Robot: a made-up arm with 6 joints.
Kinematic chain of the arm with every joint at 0, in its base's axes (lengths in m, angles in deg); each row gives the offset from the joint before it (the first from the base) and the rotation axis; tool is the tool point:
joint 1: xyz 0 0 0.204 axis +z
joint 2: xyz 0 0.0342 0 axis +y
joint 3: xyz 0 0 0.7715 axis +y
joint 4: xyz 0 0 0.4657 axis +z
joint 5: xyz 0 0 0 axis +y
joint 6: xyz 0 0 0.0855 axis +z
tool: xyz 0 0 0
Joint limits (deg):
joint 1: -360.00..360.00
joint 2: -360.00..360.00
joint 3: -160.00..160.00
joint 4: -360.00..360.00
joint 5: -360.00..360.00
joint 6: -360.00..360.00
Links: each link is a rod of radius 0.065 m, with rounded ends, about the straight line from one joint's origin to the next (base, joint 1, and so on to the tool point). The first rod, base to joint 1, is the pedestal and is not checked.
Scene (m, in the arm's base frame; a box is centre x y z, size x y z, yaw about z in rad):
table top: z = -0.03
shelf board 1: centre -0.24 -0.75 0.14 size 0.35 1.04 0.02 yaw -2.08
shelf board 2: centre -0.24 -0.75 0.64 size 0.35 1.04 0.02 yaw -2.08
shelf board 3: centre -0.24 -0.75 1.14 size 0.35 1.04 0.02 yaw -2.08
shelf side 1: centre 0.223 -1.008 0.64 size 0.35 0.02 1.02 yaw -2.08
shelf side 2: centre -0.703 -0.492 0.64 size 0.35 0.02 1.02 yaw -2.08
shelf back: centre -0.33 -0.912 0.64 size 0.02 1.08 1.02 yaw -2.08
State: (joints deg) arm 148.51 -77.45 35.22 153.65 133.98 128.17
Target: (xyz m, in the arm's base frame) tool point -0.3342 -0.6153 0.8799
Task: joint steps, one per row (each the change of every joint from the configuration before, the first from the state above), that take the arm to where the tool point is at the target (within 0.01 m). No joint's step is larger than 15 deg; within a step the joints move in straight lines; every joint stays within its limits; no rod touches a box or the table.
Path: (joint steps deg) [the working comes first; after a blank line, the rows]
Joints at the target: 66.35 -22.38 -65.60 154.17 137.74 128.17
Straight joint move there: touches shelf side 1.

1: -3.58 8.66 -14.78 -3.12 -8.69 -5.30
2: -3.59 8.66 -14.78 -3.12 -8.68 -5.31
3: -3.58 8.66 -14.78 -3.12 -8.69 -5.30
4: -3.59 8.66 -14.78 -3.12 -8.69 -5.30
5: -3.58 8.65 -14.78 -3.13 -8.68 -5.30
6: -3.59 8.66 -14.78 -3.12 -8.69 -5.31
7: -14.29 6.06 -10.35 5.42 14.00 7.96
8: -14.29 6.06 -10.35 5.41 14.00 7.95
9: -14.29 6.05 -10.36 5.42 13.99 7.96
10: -14.29 6.06 -10.35 5.41 14.00 7.95
11: -1.75 -10.55 14.63 -1.20 -0.05 0.00
12: -1.74 -10.56 14.64 -1.21 -0.06 0.00

